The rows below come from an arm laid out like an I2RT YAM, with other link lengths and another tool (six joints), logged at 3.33 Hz.
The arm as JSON. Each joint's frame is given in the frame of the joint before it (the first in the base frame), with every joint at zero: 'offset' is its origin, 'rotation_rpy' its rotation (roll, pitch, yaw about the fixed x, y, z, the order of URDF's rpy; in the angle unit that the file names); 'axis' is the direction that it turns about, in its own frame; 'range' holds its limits. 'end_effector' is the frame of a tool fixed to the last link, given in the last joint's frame.
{
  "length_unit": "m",
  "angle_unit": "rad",
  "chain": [
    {
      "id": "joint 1",
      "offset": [
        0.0,
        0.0,
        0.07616
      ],
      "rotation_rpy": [
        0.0,
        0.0,
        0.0
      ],
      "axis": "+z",
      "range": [
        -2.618,
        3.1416
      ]
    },
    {
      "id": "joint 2",
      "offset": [
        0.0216,
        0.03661,
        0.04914
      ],
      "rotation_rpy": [
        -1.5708,
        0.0,
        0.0
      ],
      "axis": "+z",
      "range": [
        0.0,
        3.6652
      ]
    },
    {
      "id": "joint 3",
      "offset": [
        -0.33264,
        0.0,
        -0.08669
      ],
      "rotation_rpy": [
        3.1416,
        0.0,
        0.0
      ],
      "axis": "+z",
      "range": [
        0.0,
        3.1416
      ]
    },
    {
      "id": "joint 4",
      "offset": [
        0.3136,
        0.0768,
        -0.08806
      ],
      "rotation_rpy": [
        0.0,
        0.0,
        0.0
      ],
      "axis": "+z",
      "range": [
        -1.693,
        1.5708
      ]
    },
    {
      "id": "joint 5",
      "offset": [
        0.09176,
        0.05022,
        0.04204
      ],
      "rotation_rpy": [
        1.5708,
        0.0,
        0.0
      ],
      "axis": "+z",
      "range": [
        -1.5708,
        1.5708
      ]
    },
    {
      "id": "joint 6",
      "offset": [
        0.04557,
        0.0,
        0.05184
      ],
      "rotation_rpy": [
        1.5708,
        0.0,
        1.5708
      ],
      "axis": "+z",
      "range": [
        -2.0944,
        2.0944
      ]
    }
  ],
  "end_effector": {
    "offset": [
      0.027,
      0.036,
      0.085
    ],
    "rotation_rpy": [
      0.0,
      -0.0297,
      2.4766
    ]
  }
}
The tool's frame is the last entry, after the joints.
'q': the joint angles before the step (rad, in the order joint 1, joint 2, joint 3, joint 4, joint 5, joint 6). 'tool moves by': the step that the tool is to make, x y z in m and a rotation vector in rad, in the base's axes. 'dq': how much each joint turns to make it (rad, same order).
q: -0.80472 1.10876 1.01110 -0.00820 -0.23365 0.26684
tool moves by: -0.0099 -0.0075 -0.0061 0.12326 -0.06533 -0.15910
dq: -0.00010 0.00008 0.00016 -0.01916 0.14295 0.15182
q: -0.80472 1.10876 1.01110 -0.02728 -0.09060 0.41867
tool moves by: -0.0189 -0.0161 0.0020 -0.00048 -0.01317 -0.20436
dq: 0.00011 0.00001 0.00028 0.00889 0.20191 0.03359
